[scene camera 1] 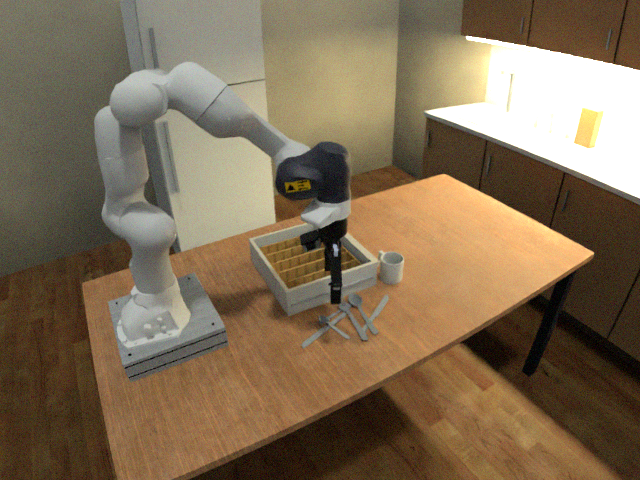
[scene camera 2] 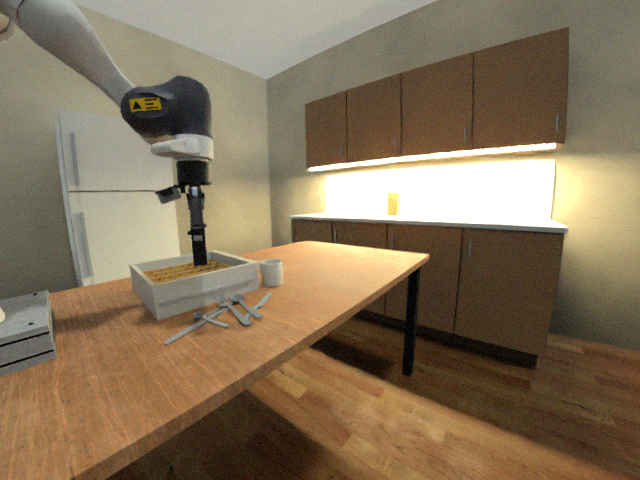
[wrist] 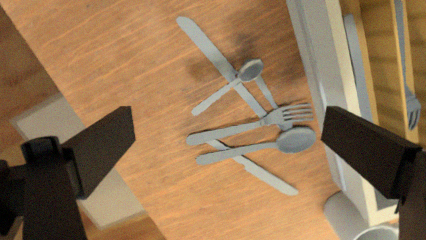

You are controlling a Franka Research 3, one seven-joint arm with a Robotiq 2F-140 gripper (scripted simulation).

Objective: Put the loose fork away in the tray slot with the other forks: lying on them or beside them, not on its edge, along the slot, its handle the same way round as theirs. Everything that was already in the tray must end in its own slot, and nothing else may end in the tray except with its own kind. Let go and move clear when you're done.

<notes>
In view: my gripper (scene camera 2: 201,257), a white mug (scene camera 1: 391,267), a knife (wrist: 353,44), a knife (wrist: 188,26), a knife (wrist: 250,166) and a spoon (wrist: 252,68).
My gripper also shows in scene camera 1 (scene camera 1: 332,285) and in the wrist view (wrist: 228,123).
</notes>
